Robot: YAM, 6 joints.
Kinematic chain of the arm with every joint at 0, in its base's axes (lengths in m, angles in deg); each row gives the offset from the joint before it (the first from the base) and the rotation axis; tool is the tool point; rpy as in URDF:
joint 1: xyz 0 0 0.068 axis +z
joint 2: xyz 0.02 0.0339 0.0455 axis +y
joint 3: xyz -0.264 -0.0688 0 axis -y
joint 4: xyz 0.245 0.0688 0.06 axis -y
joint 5: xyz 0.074 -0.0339 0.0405 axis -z
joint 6: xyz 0.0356 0 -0.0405 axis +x
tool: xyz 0 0 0 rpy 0 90 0
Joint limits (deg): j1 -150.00..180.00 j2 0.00..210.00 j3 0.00..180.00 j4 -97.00..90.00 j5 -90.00..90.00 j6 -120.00..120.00
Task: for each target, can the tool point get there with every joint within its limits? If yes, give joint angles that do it. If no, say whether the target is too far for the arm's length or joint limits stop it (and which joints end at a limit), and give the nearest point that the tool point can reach.
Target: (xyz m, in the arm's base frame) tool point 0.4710 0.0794 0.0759
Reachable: yes | joints 10.68 133.24 82.30 5.28 15.15 50.93
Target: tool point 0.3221 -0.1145 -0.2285
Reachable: yes | joints -19.09 184.60 107.39 -42.39 4.69 37.15
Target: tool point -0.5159 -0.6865 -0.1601
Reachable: no: too far | nearest point -0.3695 -0.4916 -0.0806 | short by 0.256 m
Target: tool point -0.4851 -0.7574 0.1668
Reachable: no: too far | nearest point -0.3477 -0.5429 0.1514 | short by 0.255 m
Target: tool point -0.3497 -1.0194 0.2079
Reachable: no: too far | nearest point -0.2088 -0.6086 0.1691 | short by 0.436 m
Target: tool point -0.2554 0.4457 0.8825
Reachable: no: too far | nearest point -0.1780 0.3107 0.6402 | short by 0.288 m
